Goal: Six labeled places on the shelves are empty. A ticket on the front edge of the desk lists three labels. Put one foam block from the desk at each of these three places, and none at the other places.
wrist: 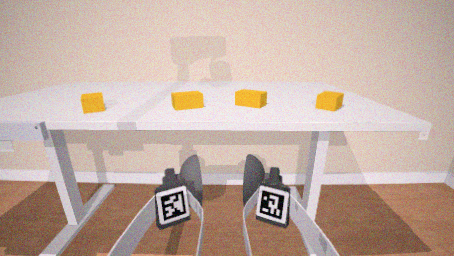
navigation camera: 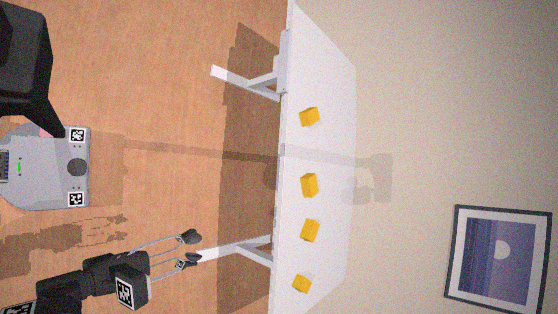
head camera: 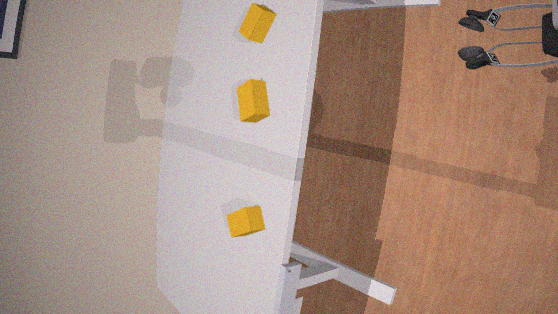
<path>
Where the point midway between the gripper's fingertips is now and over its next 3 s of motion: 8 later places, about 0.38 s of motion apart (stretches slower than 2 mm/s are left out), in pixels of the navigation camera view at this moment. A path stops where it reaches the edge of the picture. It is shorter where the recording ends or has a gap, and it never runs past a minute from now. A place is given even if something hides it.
The gripper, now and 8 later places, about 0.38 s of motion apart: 199, 245; 203, 236; 210, 214; 213, 197; 215, 192; 221, 189; 224, 181; 231, 175; 241, 168
</path>
